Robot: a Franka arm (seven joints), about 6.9 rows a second.
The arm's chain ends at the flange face. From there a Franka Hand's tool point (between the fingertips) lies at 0.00 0.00 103.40 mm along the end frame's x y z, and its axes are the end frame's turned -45 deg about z.
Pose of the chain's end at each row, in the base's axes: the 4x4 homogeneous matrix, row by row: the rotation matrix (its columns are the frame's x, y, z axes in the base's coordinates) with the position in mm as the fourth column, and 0 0 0 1 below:
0.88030 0.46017 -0.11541 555.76; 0.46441 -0.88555 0.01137 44.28; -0.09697 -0.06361 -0.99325 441.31; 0 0 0 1
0.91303 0.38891 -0.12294 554.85; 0.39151 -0.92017 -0.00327 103.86; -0.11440 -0.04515 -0.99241 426.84; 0 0 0 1
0.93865 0.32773 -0.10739 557.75; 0.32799 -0.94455 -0.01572 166.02; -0.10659 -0.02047 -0.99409 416.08; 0 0 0 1
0.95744 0.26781 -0.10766 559.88; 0.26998 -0.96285 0.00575 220.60; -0.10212 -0.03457 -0.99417 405.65; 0 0 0 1
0.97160 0.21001 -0.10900 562.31; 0.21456 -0.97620 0.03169 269.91; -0.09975 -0.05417 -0.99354 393.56; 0 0 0 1
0.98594 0.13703 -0.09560 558.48; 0.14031 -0.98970 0.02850 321.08; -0.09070 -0.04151 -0.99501 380.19; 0 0 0 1
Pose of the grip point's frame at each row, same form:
0.29708 0.94786 -0.11541 543.83; 0.95457 -0.29779 0.01137 45.46; -0.02359 -0.11355 -0.99325 338.61; 0 0 0 1
0.37061 0.92061 -0.12294 542.14; 0.92750 -0.37382 -0.00327 103.52; -0.04897 -0.11282 -0.99241 324.22; 0 0 0 1
0.43199 0.89547 -0.10739 546.65; 0.89982 -0.43597 -0.01572 164.39; -0.06090 -0.08984 -0.99409 313.29; 0 0 0 1
0.48764 0.86638 -0.10766 548.75; 0.87174 -0.48993 0.00575 221.19; -0.04777 -0.09665 -0.99417 302.85; 0 0 0 1
0.53853 0.83552 -0.10900 551.04; 0.84199 -0.53856 0.03169 273.19; -0.03223 -0.10884 -0.99354 290.83; 0 0 0 1
0.60027 0.79406 -0.09560 548.59; 0.79904 -0.60061 0.02850 324.03; -0.03478 -0.09349 -0.99501 277.31; 0 0 0 1

